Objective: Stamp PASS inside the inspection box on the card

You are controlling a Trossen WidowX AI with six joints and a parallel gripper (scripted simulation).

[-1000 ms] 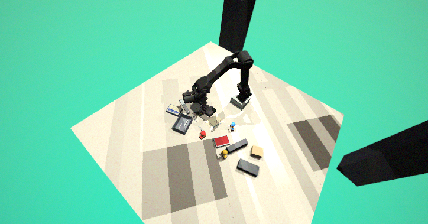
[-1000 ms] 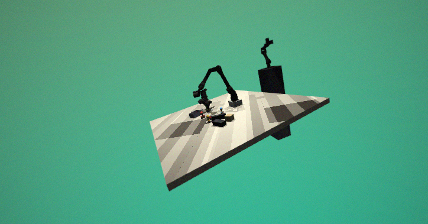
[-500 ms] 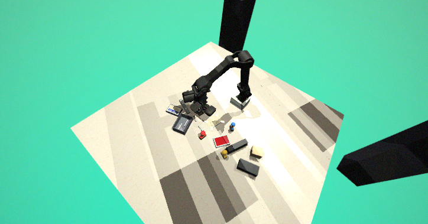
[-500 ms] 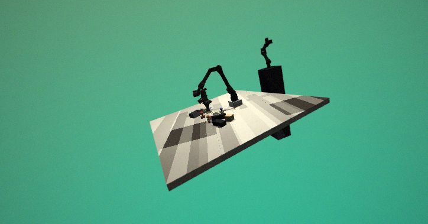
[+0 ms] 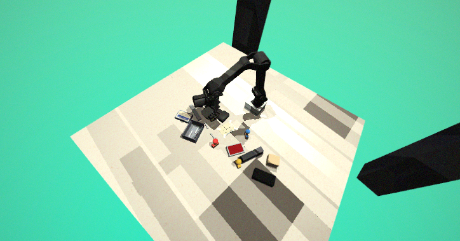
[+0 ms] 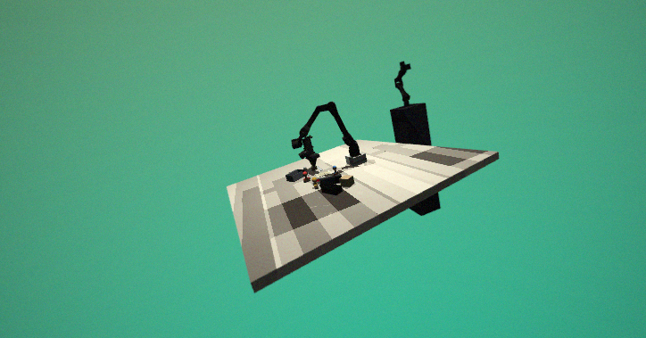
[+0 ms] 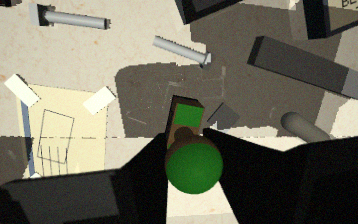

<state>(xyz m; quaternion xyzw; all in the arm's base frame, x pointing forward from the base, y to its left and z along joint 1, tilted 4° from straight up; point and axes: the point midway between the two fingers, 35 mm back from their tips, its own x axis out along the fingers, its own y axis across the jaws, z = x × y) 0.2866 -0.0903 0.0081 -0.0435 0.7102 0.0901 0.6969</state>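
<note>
The red ink pad is 230 mm to the left of my gripper tip, 40 mm below it and 20 mm ahead of it. Also, from my gripper tip: dark tray (140 mm ahead, 30 mm below); pale card (100 mm to the left, 50 mm below, 40 mm behind); green-knobbed stamp (right at my gripper tip).
</note>
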